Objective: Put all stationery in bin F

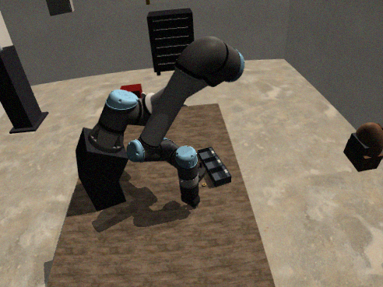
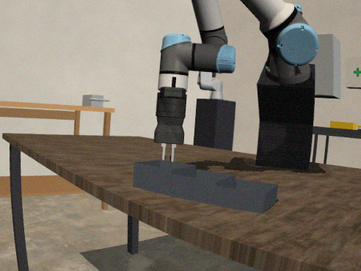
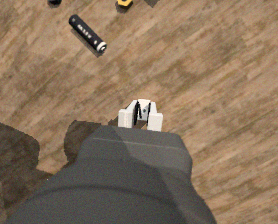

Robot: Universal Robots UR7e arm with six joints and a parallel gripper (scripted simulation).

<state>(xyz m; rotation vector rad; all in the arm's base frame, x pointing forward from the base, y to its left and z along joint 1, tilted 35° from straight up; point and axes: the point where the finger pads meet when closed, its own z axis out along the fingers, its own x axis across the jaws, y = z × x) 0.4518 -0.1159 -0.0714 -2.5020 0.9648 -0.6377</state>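
My gripper is now 5 cm short of the yellow ring, 12 cm to the right of it and 2 cm above it. From my hand the other things lie so: white block 1 cm below; then black ring 1 cm behind, 17 cm to the left, 2 cm below; then dark piece 1 cm behind, 11 cm to the left, 1 cm below.
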